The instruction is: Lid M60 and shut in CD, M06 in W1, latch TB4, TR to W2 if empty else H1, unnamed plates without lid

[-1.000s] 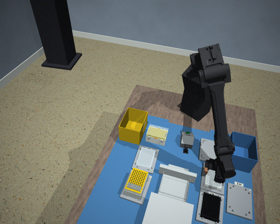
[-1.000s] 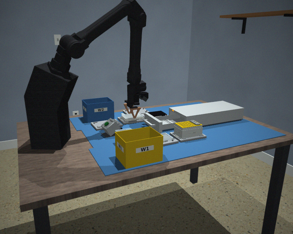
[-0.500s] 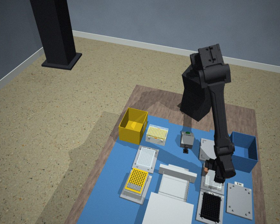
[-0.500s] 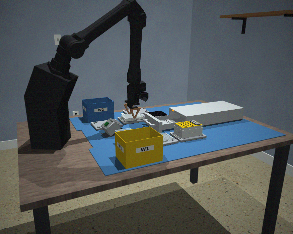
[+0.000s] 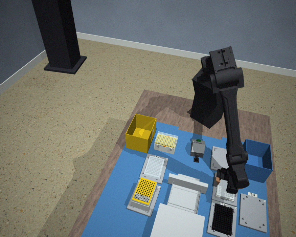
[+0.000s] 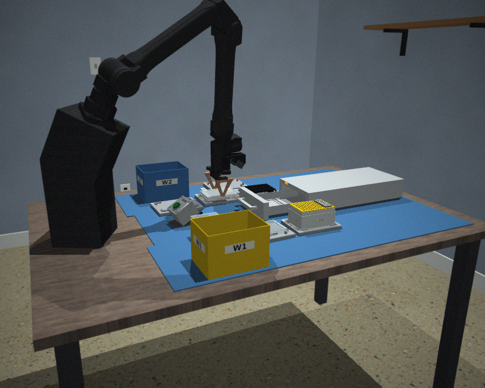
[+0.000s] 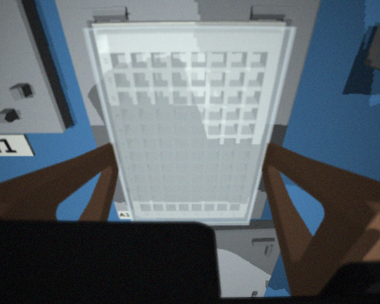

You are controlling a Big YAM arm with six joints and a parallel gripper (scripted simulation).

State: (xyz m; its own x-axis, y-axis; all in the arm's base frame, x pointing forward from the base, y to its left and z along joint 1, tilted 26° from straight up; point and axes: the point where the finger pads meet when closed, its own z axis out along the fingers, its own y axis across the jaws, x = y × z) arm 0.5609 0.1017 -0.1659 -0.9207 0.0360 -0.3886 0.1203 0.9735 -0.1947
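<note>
Right now my hand is right at the clear plate lid. Round my hand: white assay plate: 1 cm below; then nest N3: 3 cm below; then home nest H1: 10 cm ahead, 13 cm to the left, 3 cm below.
</note>
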